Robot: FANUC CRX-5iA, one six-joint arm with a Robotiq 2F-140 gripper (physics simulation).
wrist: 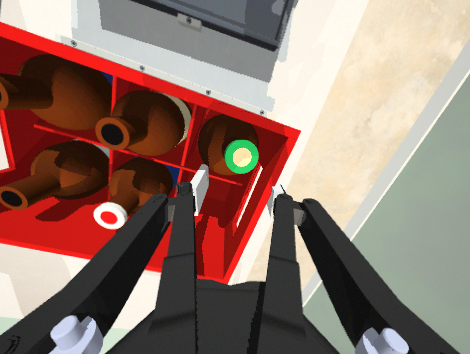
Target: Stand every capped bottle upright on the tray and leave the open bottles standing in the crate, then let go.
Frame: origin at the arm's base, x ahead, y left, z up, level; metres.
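Seen in the pictures: gripper, fingertip midpoint: (235, 175).
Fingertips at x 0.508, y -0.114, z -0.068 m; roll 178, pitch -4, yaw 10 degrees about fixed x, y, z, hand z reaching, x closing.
Offsets run from my fingertips to a thing's top centre. "spot": to the spot under its first point.
The red crate {spot: dx +0.025, dy +0.060, dz +0.007 m} (270, 131) fills the left and middle of the wrist view. A green-capped bottle {dx -0.016, dy +0.031, dz +0.054 m} (220, 142) stands in its upper right compartment. A bottle with a white and red cap {dx -0.121, dy -0.049, dz +0.046 m} (142, 177) stands in the lower row. Two brown bottles with open mouths, one in the upper row {spot: dx -0.092, dy +0.046, dz +0.007 m} (155, 122) and one in the lower row {spot: dx -0.184, dy -0.024, dz +0.000 m} (75, 167), stand left of these. Another bottle {spot: dx -0.169, dy +0.055, dz +0.003 m} (75, 95) is at the upper left, its mouth cut off by the view's edge. My gripper (235, 175) is open and empty, its fingertips showing just below the green cap. I cannot identify the tray.
A dark grey box-like object {spot: dx -0.034, dy +0.188, dz -0.112 m} (235, 17) with a small screwed bracket is at the top, beside the crate's far wall. A light strip with screws {spot: dx -0.106, dy +0.092, dz -0.087 m} (172, 80) runs along that wall. A beige surface (385, 90) and a grey-green area (410, 210) with a pale edge lie to the right.
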